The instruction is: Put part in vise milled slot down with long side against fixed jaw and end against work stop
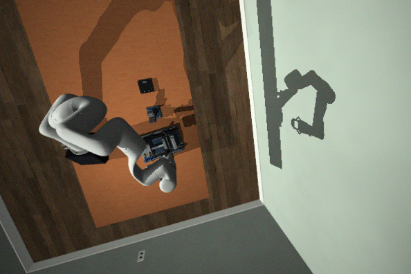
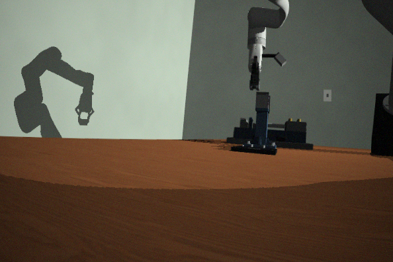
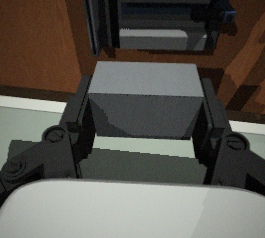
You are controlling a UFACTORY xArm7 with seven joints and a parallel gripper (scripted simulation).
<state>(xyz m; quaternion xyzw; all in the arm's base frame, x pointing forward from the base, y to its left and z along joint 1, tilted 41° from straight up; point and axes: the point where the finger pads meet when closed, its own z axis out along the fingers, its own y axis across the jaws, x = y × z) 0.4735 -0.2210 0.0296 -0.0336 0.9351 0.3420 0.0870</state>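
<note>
My gripper is now 3 cm past the grey jaw, 2 cm to the right of it and 17 cm above it. Also, from my hand: dark rail: 6 cm behind, 8 cm to the right, 21 cm below; then grey part: 2 cm below; then work stop: 1 cm behind, 7 cm to the left, 16 cm below.
</note>
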